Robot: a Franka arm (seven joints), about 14 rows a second.
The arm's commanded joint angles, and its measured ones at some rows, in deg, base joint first. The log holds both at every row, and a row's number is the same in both.
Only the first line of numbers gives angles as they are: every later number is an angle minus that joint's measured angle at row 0.
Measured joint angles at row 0:
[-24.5, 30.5, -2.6, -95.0, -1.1, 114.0, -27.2]
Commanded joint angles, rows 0 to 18:
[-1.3, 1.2, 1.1, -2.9, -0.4, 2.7, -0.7]
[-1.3, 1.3, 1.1, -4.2, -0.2, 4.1, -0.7]
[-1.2, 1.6, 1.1, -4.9, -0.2, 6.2, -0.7]
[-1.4, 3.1, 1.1, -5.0, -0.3, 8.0, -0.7]
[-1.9, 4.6, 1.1, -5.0, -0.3, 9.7, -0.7]
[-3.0, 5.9, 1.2, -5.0, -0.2, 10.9, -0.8]
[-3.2, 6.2, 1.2, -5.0, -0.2, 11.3, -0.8]
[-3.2, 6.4, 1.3, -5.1, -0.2, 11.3, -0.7]
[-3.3, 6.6, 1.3, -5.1, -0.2, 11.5, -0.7]
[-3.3, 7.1, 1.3, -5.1, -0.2, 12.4, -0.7]
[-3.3, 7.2, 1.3, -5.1, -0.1, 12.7, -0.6]
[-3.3, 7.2, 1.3, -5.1, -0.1, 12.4, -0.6]
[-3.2, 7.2, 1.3, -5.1, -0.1, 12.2, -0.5]
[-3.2, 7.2, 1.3, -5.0, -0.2, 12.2, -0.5]
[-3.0, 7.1, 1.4, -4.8, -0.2, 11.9, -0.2]
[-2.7, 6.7, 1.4, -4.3, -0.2, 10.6, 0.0]
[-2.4, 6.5, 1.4, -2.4, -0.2, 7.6, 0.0]
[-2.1, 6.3, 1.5, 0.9, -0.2, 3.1, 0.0]
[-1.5, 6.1, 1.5, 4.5, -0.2, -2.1, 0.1]
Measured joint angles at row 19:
[-1.9, 7.3, 0.9, -1.2, 0.0, 5.8, 0.0]
